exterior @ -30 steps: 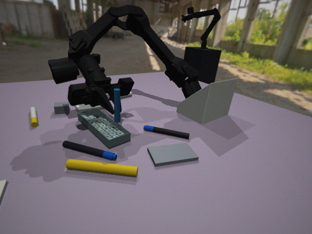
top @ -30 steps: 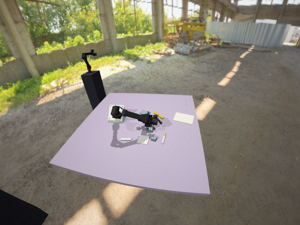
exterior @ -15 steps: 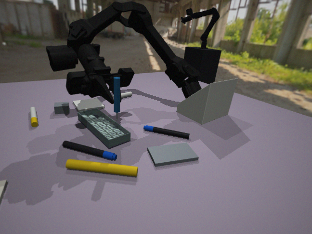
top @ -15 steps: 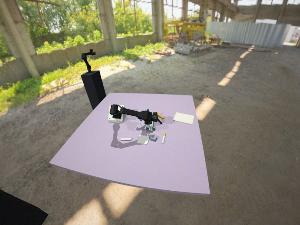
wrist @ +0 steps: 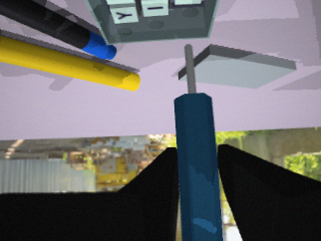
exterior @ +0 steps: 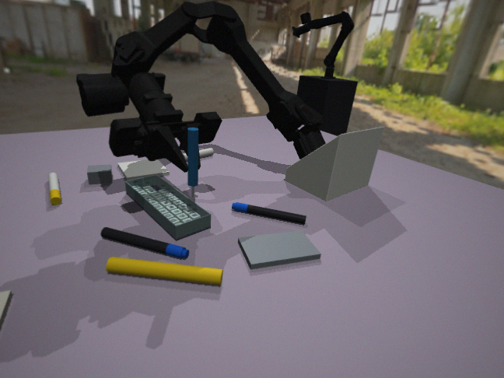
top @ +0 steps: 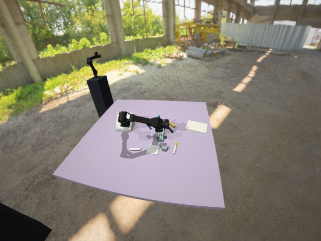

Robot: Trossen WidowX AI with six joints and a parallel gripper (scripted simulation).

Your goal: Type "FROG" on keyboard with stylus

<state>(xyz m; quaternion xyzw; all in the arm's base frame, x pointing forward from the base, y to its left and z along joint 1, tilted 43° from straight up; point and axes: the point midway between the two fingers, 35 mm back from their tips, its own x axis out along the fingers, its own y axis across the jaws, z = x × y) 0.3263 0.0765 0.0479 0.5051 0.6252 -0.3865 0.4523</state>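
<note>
The yellow cylinder is 80 mm ahead of my gripper tip, 110 mm to the left of it and 90 mm below it. The rest, counted from my gripper tip: small grey block (110 mm ahead, 240 mm to the right, 90 mm below); flat grey slab (90 mm behind, 130 mm to the left, 100 mm below); blue stylus (10 mm below).
</note>
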